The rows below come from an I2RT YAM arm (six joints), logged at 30 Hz.
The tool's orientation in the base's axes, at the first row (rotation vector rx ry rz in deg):
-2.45, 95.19, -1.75
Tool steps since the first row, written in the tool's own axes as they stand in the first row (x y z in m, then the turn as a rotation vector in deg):
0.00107, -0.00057, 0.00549, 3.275, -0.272, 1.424
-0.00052, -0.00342, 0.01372, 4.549, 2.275, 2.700
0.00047, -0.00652, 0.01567, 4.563, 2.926, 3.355
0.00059, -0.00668, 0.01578, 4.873, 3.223, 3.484
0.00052, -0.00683, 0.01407, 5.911, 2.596, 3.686
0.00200, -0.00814, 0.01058, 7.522, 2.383, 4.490
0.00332, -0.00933, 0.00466, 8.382, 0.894, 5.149
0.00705, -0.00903, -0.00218, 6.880, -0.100, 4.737
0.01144, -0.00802, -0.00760, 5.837, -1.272, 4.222
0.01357, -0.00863, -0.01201, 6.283, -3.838, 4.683
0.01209, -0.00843, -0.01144, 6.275, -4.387, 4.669
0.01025, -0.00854, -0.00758, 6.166, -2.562, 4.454
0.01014, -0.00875, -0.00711, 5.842, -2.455, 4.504
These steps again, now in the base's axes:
0.00538, -0.00059, -0.00154, 1.124, -0.416, -3.375
0.01374, -0.00332, -0.00057, 2.255, 2.077, -4.875
0.01563, -0.00645, -0.00159, 2.899, 2.730, -4.978
0.01573, -0.00661, -0.00172, 2.997, 3.013, -5.312
0.01403, -0.00677, -0.00148, 3.110, 2.340, -6.334
0.01043, -0.00816, -0.00258, 3.767, 2.057, -8.000
0.00443, -0.00945, -0.00330, 4.360, 0.533, -8.847
-0.00272, -0.00936, -0.00640, 4.095, -0.392, -7.270
-0.00853, -0.00858, -0.01032, 3.688, -1.518, -6.132
-0.01310, -0.00932, -0.01201, 4.132, -4.099, -6.501
-0.01241, -0.00905, -0.01060, 4.124, -4.647, -6.467
-0.00839, -0.00905, -0.00912, 3.902, -2.820, -6.422
-0.00791, -0.00925, -0.00904, 3.980, -2.698, -6.109

